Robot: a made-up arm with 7 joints.
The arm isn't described. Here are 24 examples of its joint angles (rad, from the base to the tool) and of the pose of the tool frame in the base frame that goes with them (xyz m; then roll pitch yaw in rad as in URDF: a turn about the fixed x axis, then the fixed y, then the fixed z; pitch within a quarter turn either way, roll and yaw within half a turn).
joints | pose
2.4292 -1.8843 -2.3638 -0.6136 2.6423 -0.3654 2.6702 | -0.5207 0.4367 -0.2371 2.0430 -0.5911 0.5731
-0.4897 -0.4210 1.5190 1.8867 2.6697 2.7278 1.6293 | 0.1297 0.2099 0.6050 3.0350 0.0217 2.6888
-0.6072 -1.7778 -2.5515 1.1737 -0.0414 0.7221 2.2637 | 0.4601 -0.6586 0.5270 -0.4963 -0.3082 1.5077
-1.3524 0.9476 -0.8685 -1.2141 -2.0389 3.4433 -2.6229 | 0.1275 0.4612 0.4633 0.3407 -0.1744 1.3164
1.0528 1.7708 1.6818 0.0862 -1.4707 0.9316 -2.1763 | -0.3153 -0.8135 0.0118 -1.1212 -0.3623 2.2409
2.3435 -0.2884 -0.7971 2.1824 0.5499 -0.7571 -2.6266 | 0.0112 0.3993 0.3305 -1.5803 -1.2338 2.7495
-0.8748 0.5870 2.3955 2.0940 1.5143 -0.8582 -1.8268 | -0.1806 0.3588 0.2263 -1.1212 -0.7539 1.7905
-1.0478 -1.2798 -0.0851 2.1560 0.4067 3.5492 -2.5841 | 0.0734 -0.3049 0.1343 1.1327 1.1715 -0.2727
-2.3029 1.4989 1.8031 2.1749 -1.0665 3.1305 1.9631 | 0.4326 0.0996 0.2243 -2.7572 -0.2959 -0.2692
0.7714 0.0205 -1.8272 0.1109 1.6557 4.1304 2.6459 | 0.2165 -0.0872 1.0646 2.7514 -0.4163 -1.9274
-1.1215 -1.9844 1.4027 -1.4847 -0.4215 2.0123 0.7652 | -0.2199 -0.4686 0.2490 -1.1309 0.0028 1.8522
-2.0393 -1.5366 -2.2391 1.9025 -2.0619 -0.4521 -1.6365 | -0.6233 -0.1248 0.5913 1.0778 -0.1065 0.5184
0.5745 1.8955 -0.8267 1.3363 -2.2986 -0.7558 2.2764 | -0.4517 -0.6860 0.4169 3.0923 -0.2011 2.3835
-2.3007 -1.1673 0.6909 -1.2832 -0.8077 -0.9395 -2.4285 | -0.5244 -0.0413 0.7681 2.5507 -0.1804 -0.5652
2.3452 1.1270 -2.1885 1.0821 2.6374 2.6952 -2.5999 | 0.6425 -0.0878 0.4454 -2.7583 0.0440 -0.6162
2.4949 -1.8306 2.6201 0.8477 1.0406 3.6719 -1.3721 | -0.5342 0.3450 0.4347 3.0492 0.4028 1.3693
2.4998 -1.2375 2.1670 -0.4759 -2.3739 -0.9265 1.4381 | -0.3921 0.7356 0.4478 2.2565 -0.0289 0.6180
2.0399 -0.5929 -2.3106 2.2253 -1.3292 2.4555 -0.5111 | 0.3332 0.2308 0.6770 1.8827 0.4498 2.1612
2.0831 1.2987 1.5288 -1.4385 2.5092 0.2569 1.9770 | 0.7179 -0.2388 0.3071 3.0587 0.6983 -1.7240
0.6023 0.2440 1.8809 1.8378 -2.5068 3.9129 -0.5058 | -0.4040 0.0287 0.7134 2.0754 -0.6002 0.2360
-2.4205 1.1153 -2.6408 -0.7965 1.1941 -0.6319 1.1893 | 0.4517 0.4278 0.9026 -1.8349 0.0205 0.8149
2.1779 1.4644 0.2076 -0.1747 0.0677 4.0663 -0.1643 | 0.4943 -0.5786 0.4105 2.4937 -0.8491 2.8101
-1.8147 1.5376 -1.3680 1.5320 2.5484 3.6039 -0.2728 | -0.2299 0.5077 0.5418 2.2210 0.1458 0.2603
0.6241 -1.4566 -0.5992 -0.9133 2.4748 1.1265 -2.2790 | 0.5202 0.5772 0.5693 0.8327 -0.3181 -2.5209
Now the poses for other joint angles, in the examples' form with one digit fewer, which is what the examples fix.
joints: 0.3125 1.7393 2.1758 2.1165 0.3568 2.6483 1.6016
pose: -0.336 0.127 0.110 -2.323 -1.125 1.465
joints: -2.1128 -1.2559 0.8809 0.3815 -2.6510 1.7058 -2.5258
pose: -0.206 -0.745 0.578 -1.541 0.355 3.032
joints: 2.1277 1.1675 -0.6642 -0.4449 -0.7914 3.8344 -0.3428
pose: 0.359 -0.595 0.446 -1.749 -0.417 1.236
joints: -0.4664 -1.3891 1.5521 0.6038 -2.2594 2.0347 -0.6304
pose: 0.696 -0.188 0.630 1.126 -0.023 2.092
